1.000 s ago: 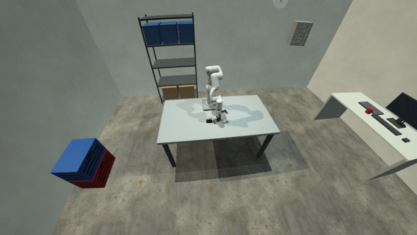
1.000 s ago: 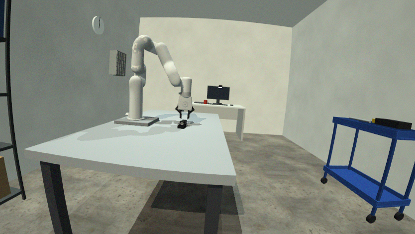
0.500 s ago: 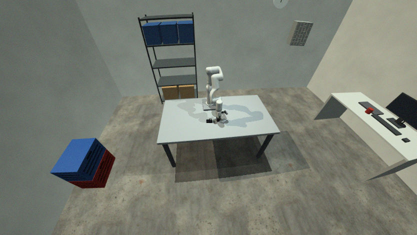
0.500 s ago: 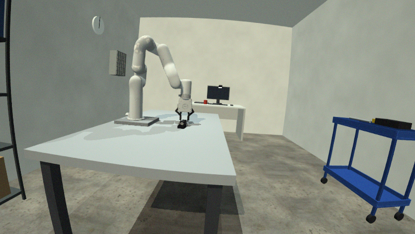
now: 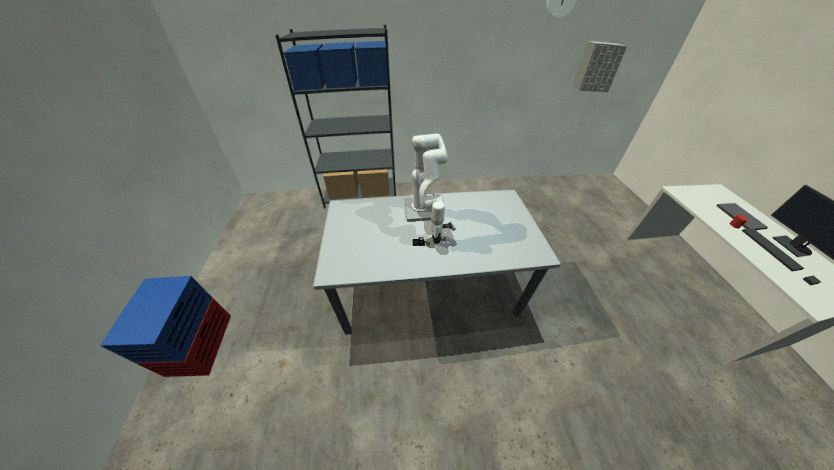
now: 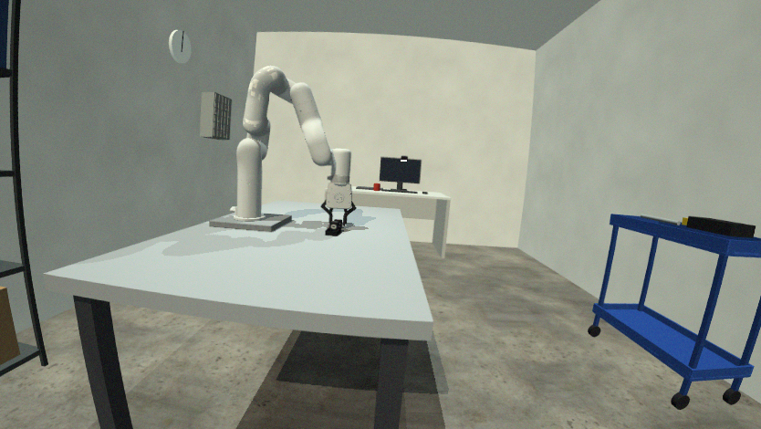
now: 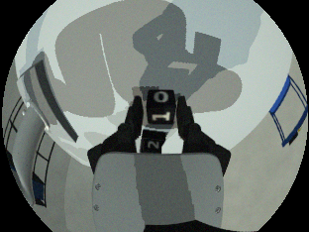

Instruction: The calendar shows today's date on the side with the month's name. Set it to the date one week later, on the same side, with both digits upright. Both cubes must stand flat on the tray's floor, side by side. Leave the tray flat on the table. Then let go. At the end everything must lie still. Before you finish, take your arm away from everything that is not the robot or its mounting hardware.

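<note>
My hand is 10 mm above the cube.
</note>
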